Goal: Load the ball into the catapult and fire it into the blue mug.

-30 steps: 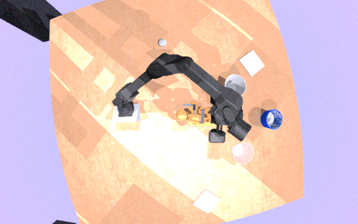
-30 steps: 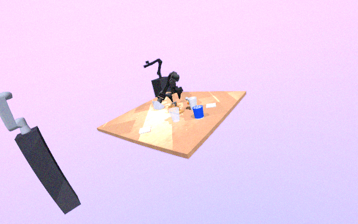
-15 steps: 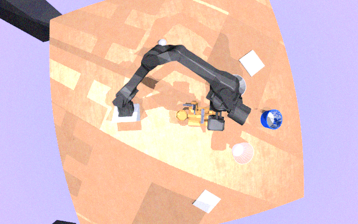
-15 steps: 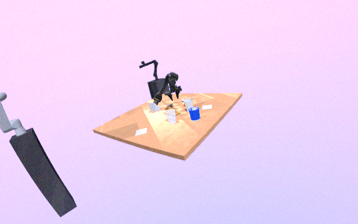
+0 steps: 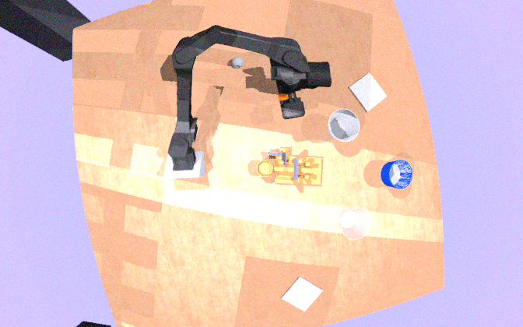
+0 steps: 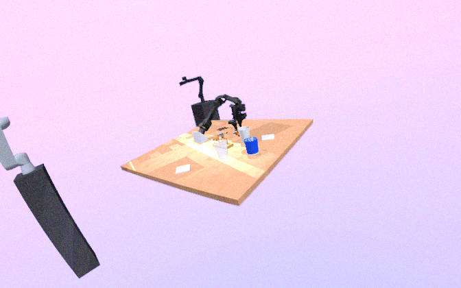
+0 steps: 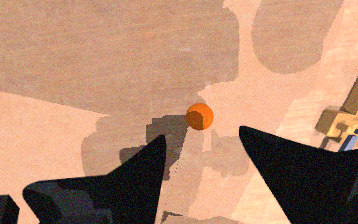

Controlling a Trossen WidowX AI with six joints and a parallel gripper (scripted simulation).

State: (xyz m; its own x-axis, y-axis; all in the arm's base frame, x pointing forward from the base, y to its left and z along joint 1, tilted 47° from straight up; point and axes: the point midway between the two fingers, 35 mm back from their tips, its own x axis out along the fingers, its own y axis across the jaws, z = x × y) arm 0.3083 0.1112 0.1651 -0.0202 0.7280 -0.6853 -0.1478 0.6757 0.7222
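My gripper tip is 5 cm above the orange ball and 1 cm to the left of it. The rest, counted from my gripper tip: grey ball: 14 cm behind, 12 cm to the left, 5 cm below; wooden catapult: 21 cm to the right, 1 cm below, 1 cm behind; blue mug: 35 cm ahead, 26 cm to the right, 4 cm below.
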